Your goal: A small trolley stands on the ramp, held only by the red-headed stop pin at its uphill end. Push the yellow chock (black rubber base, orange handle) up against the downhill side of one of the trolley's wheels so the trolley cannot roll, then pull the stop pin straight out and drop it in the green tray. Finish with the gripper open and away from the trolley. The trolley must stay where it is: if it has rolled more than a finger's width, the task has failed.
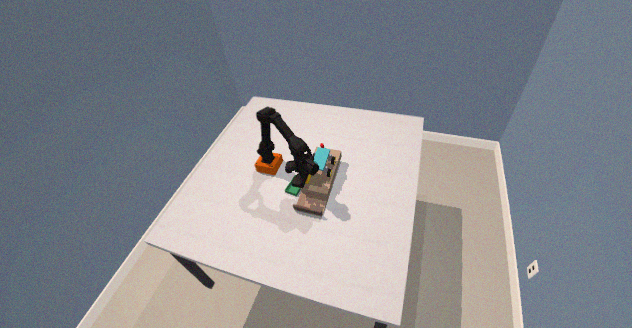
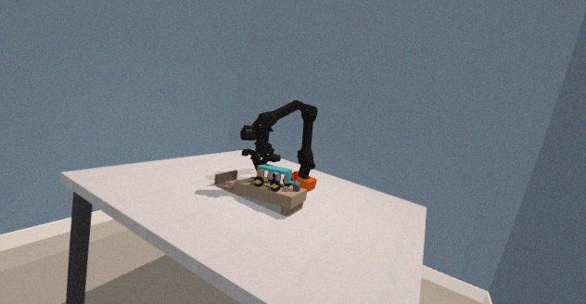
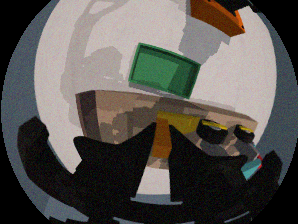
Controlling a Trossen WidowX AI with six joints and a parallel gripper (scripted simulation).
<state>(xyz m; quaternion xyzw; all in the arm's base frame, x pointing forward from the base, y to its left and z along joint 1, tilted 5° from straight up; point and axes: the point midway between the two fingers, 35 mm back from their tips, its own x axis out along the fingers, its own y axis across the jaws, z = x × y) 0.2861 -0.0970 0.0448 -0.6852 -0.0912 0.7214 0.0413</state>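
My gripper tip is 21 cm to the right of the red-headed stop pin, 4 cm below it and 2 cm short of it. The rest, counted from my gripper tip: ramp (11 cm to the left, 5 cm ahead, 4 cm below); then yellow chock (2 cm to the left, 1 cm below); then green tray (10 cm below, 7 cm behind).
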